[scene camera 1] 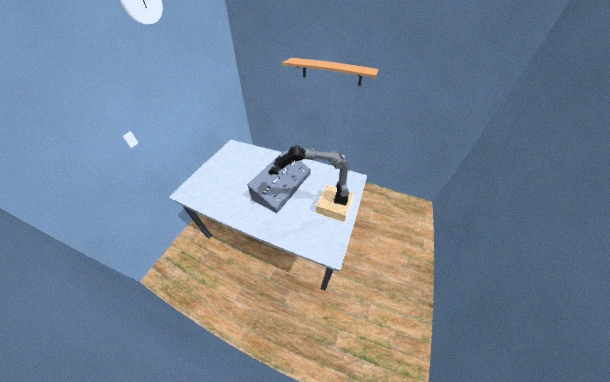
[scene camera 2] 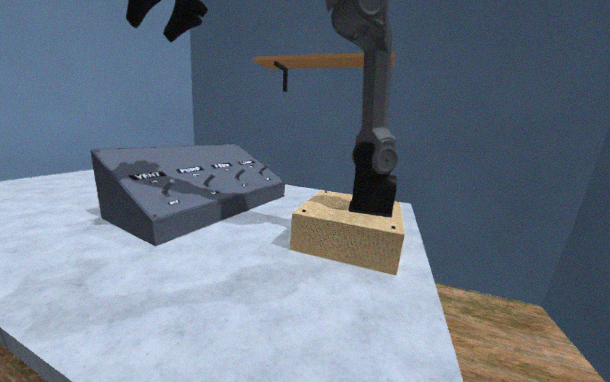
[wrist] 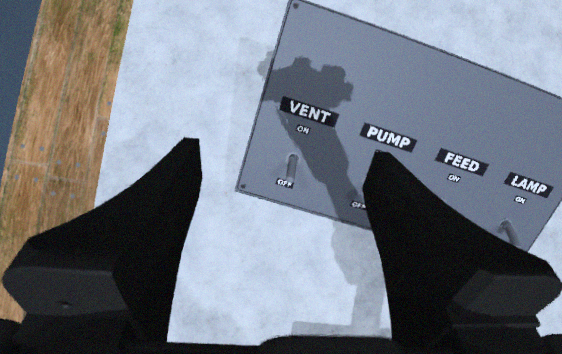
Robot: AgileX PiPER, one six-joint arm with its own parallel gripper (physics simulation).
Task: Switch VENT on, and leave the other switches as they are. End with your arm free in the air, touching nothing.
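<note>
The dark grey switch box point(scene camera 1: 261, 197) point(scene camera 2: 125, 202) point(wrist: 425, 80) stands on the table with its sloped panel up. The VENT label point(scene camera 2: 147, 175) point(wrist: 309, 111) is at one end of the row. The VENT lever point(scene camera 2: 168, 188) point(wrist: 292, 169) points down to OFF. The PUMP lever point(scene camera 2: 209, 180) and FEED lever point(scene camera 2: 240, 175) lean down in scene camera 2; the right finger hides FEED in the wrist view. The LAMP lever point(scene camera 2: 264, 170) point(wrist: 510, 232) also leans down. My gripper point(scene camera 1: 273, 171) point(scene camera 2: 151, 31) point(wrist: 286, 164) is open and empty, in the air above the box, touching nothing.
The arm stands on a wooden block point(scene camera 1: 331, 209) point(scene camera 2: 345, 240) on the pale table point(scene camera 1: 215, 185) point(scene camera 2: 225, 310). An orange shelf point(scene camera 1: 330, 66) point(scene camera 2: 310, 61) hangs on the wall behind. The arm's shadow falls across the panel near VENT and PUMP.
</note>
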